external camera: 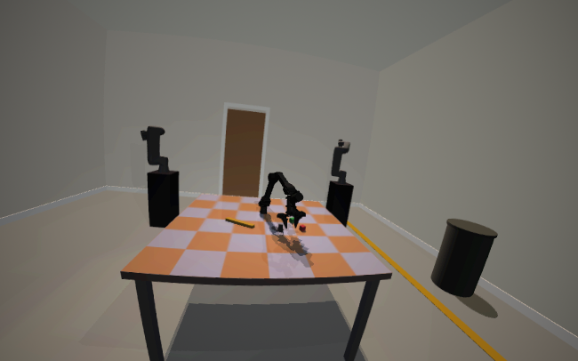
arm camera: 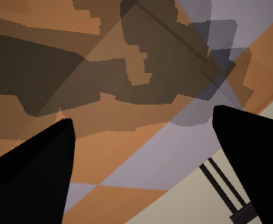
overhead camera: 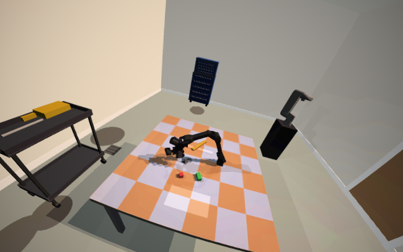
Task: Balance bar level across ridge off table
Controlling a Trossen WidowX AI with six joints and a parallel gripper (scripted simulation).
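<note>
The yellow-and-dark striped bar lies 330 mm to the right of my gripper tip, 230 mm behind it and 70 mm below it. Round my gripper tip: red cube (160 mm behind, 120 mm to the left, 60 mm below); green cube (300 mm behind, 80 mm to the left, 60 mm below).
</note>
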